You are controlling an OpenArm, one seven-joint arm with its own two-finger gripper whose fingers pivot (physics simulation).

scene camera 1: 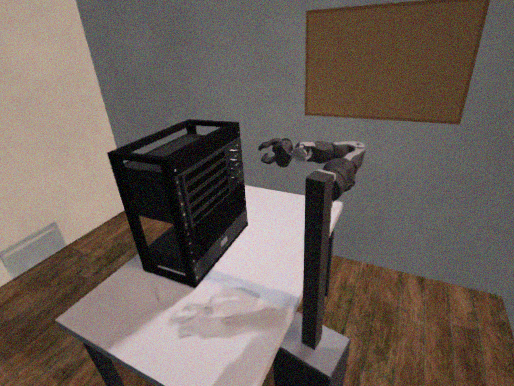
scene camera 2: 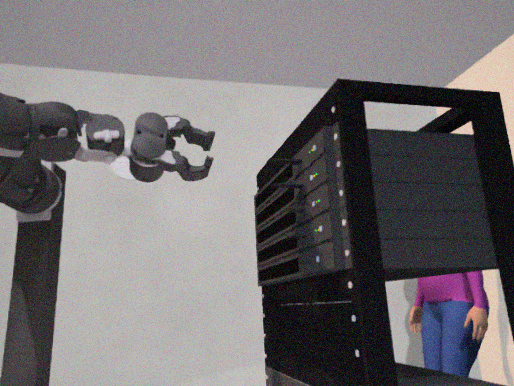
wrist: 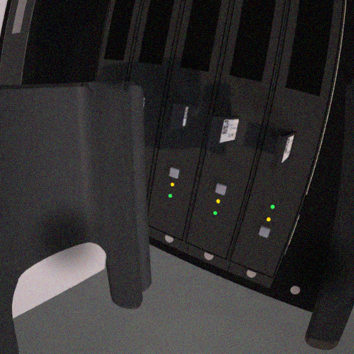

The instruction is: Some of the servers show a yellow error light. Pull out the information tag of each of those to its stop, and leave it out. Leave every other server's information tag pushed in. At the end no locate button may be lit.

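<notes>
My gripper (scene camera 1: 263,153) (scene camera 2: 209,151) (wrist: 236,207) is open and empty, held away from the front of the black rack (scene camera 2: 361,210). In the wrist view, the top server (wrist: 267,255), second server (wrist: 207,232) and third server (wrist: 170,217) each show a yellow and a green light beside a grey, unlit locate button. The top server's tag (scene camera 2: 289,161) (wrist: 288,148) and the second server's tag (scene camera 2: 290,186) (wrist: 229,130) stick out. The third server's tag (wrist: 185,116) shows a narrow label; how far it stands out is unclear. My left finger hides the lower servers' lights in the wrist view.
The rack stands on the white table (scene camera 1: 270,240). My arm's dark post (scene camera 1: 317,260) stands at the table's edge. A person (scene camera 2: 452,310) in a purple top shows behind the rack. A brown board (scene camera 1: 390,65) hangs on the wall.
</notes>
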